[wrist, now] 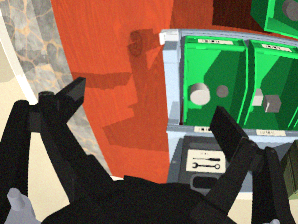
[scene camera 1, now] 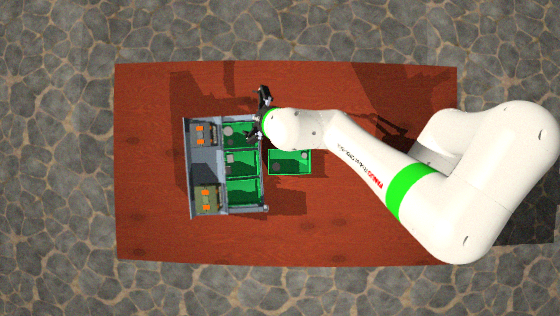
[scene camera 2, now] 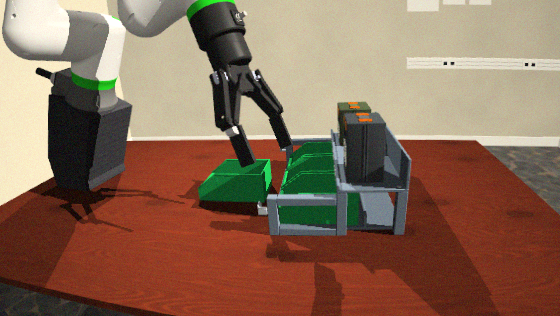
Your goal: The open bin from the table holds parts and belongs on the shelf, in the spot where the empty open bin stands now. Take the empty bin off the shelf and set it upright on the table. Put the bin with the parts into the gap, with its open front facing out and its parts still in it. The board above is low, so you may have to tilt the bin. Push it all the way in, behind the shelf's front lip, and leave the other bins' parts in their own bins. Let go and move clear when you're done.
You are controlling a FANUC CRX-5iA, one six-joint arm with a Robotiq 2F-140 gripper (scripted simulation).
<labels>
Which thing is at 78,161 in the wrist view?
My gripper.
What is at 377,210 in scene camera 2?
A grey shelf.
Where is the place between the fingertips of my gripper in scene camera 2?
270,154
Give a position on a grey shelf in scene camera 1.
At 203,164
</labels>
